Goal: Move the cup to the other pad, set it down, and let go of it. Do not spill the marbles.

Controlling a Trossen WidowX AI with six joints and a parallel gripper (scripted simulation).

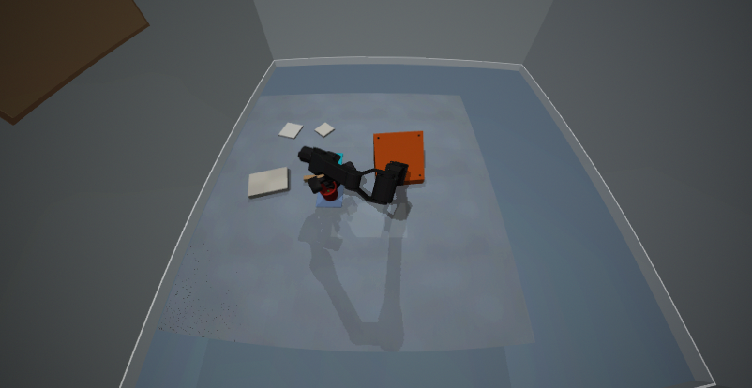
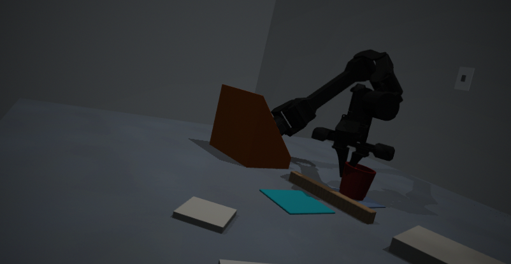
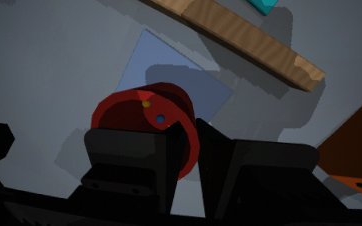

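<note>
Now: the pale blue pad 3 cm ahead of my gripper tip, 2 cm to the left of it and 5 cm below it. From my gripper tip the other things lie so: teal pad (7 cm ahead, 16 cm to the right, 5 cm below); wooden bar (5 cm ahead, 7 cm to the right, 4 cm below); red cup (2 cm ahead, 2 cm to the left).
</note>
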